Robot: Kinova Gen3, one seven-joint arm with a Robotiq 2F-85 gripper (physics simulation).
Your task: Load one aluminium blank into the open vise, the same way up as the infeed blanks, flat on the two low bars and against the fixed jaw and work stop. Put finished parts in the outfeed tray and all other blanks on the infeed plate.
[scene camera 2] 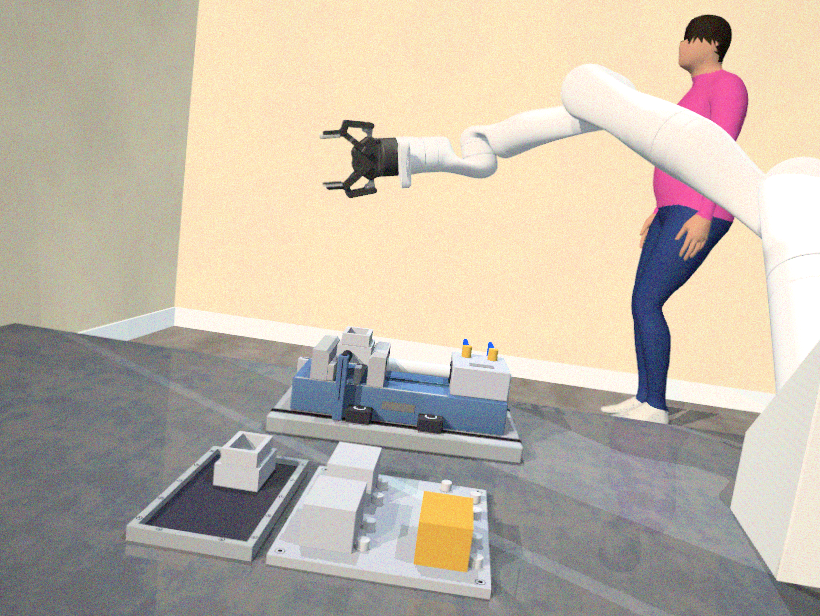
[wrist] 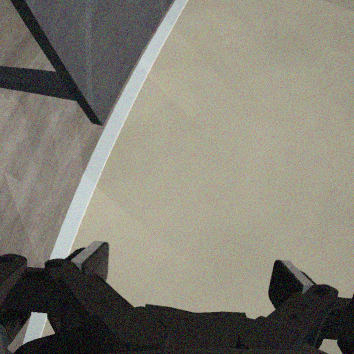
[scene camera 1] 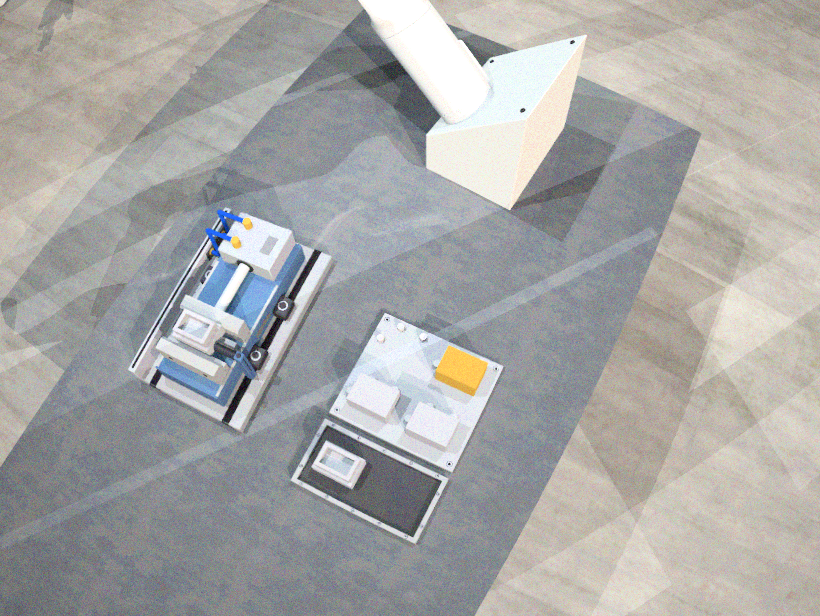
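My gripper [scene camera 2: 330,160] [wrist: 190,270] is open and empty, high above the table and pointing sideways. The blue vise [scene camera 1: 248,301] [scene camera 2: 467,411] has a pale part with a rectangular pocket [scene camera 1: 194,329] [scene camera 2: 356,346] standing between its two jaws, pocket up; whether both jaws touch it cannot be told. Two plain light grey blanks [scene camera 1: 373,397] [scene camera 1: 432,425] [scene camera 2: 354,464] [scene camera 2: 331,517] stand on the infeed plate [scene camera 1: 397,361] [scene camera 2: 391,566]. Another pocketed part [scene camera 1: 338,463] [scene camera 2: 243,462] stands pocket up in the outfeed tray [scene camera 1: 353,511] [scene camera 2: 192,547], at one end.
An orange block [scene camera 1: 461,369] [scene camera 2: 444,530] stands on the infeed plate, near small white pins. A blue bracket [scene camera 2: 341,391] rises at the vise's side. The white arm base [scene camera 1: 477,155] is at the table's far end. A person in a pink top [scene camera 2: 719,99] stands behind the arm.
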